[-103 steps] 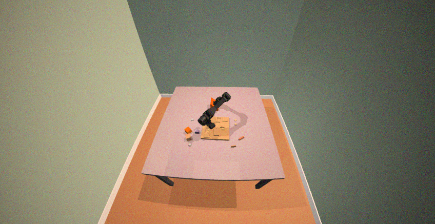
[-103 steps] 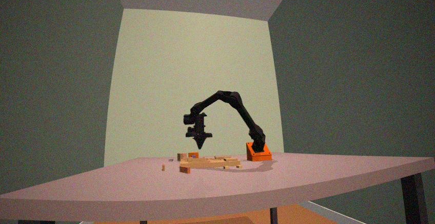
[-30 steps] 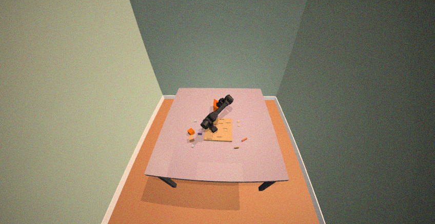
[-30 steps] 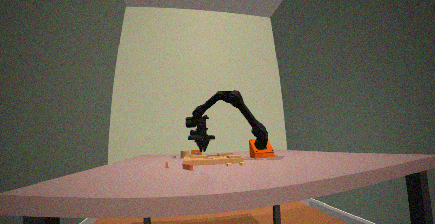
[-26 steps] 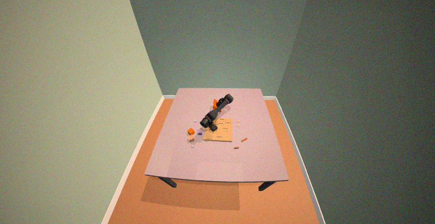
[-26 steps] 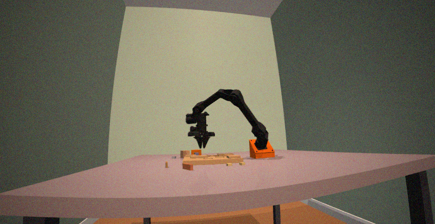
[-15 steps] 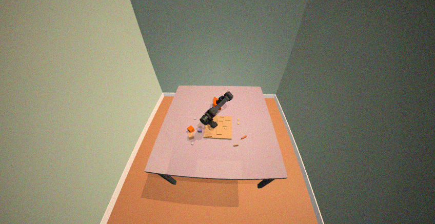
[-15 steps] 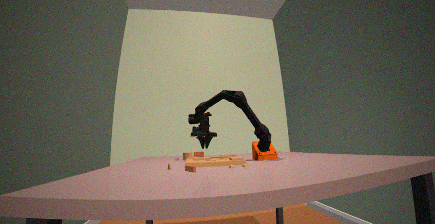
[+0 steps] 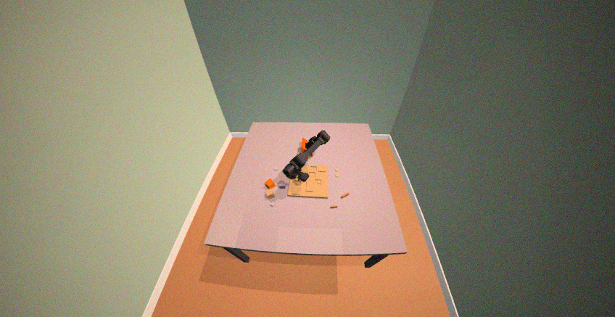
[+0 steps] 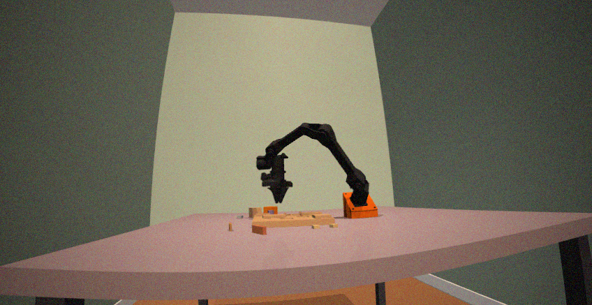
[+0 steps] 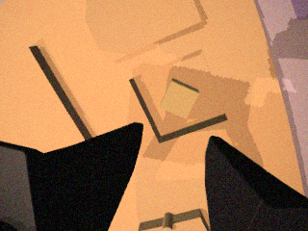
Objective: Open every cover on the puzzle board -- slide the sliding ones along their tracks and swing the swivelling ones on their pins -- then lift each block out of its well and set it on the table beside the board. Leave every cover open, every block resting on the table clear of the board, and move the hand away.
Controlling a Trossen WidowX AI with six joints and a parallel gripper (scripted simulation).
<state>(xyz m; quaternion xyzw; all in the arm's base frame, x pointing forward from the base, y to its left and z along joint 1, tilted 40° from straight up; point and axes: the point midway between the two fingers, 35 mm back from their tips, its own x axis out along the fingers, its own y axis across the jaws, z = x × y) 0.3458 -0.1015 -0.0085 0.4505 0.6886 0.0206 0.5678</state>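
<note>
My gripper tip is 160 mm past the grey block, 190 mm to the left of it and 70 mm above it. Round my gripper tip: tan cube (100 mm ahead, 200 mm to the right, 50 mm below); then purple piece (20 mm ahead, 120 mm to the right, 60 mm below); then orange block (10 mm ahead, 210 mm to the right, 50 mm below).
</note>
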